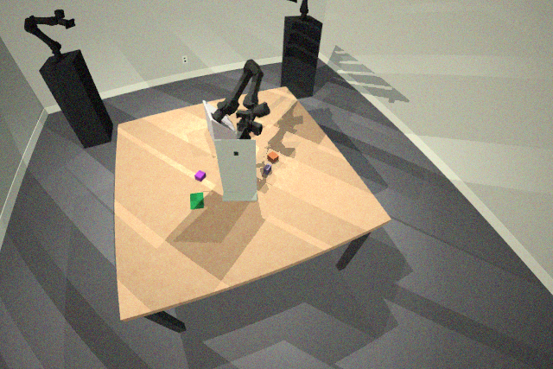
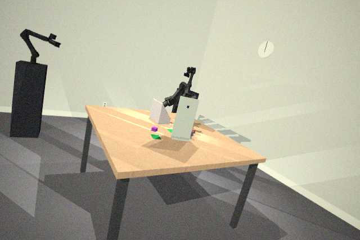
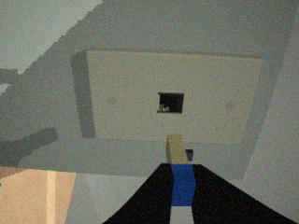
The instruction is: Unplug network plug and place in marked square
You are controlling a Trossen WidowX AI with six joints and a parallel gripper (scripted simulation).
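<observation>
Now: gripper tip 280 mm above the green marked square, 80 mm past it and 10 mm to the right of it. From my gripper tip the other things lie so: grey panel 120 mm below, 80 mm ahead, 30 mm to the right; then lilac block 270 mm below, 150 mm to the left, 10 mm behind; then orange block 270 mm below, 210 mm to the left, 90 mm behind.
</observation>
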